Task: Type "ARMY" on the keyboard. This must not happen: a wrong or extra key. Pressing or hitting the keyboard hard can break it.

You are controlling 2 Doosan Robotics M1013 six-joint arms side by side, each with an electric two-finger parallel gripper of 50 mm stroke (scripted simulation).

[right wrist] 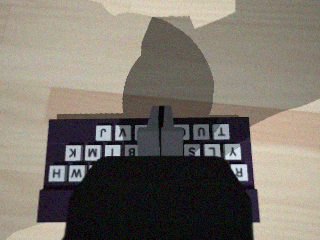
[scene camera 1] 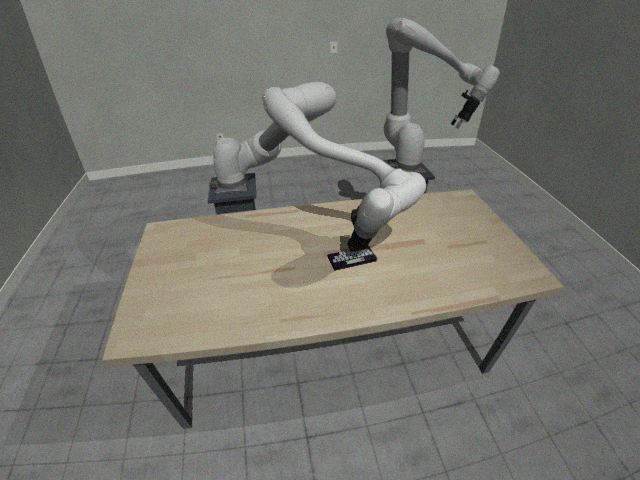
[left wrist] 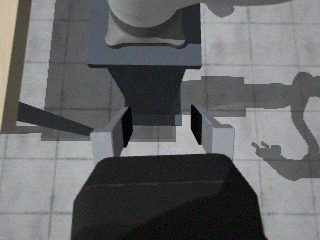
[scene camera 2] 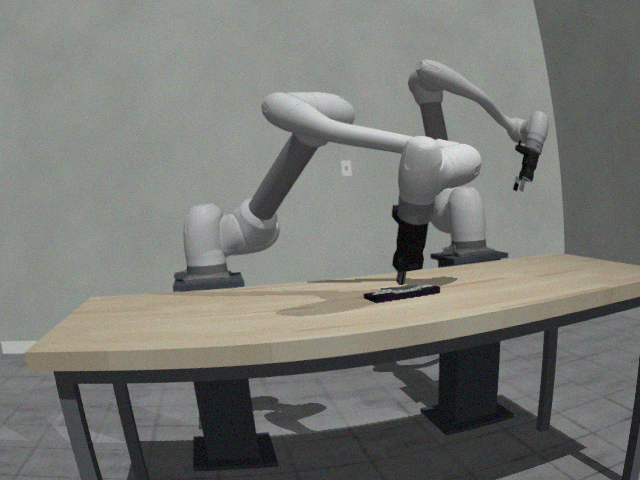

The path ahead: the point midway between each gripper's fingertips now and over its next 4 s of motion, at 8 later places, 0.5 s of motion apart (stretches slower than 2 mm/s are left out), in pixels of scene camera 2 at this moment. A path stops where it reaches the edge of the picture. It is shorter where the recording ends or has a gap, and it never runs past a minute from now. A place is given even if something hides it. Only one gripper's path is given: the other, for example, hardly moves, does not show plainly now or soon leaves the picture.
The right gripper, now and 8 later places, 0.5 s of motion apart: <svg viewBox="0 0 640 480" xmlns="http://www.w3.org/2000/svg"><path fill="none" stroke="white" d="M400 282L411 282L425 282L426 283L426 284L426 284L424 280L391 284L383 286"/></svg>
